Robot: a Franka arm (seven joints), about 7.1 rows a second.
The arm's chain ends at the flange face. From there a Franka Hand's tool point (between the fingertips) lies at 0.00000 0.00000 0.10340 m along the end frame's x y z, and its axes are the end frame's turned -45 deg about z.
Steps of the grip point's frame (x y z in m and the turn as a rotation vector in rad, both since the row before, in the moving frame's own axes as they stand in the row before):
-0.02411 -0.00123 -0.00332 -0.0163 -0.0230 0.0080
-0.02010 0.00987 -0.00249 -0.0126 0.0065 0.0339
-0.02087 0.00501 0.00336 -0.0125 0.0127 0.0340
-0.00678 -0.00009 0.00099 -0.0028 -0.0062 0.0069
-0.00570 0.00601 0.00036 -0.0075 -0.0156 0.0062
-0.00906 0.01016 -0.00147 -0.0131 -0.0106 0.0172
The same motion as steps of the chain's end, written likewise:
-0.01742 0.01331 -0.00328 -0.0278 -0.0047 0.0080
-0.00862 0.02072 -0.00248 -0.0043 0.0135 0.0339
-0.01306 0.01828 0.00338 0.0001 0.0178 0.0340
-0.00461 0.00407 0.00099 -0.0064 -0.0024 0.0069
0.00082 0.00659 0.00038 -0.0163 -0.0057 0.0062
0.00061 0.01186 -0.00146 -0.0168 0.0018 0.0172

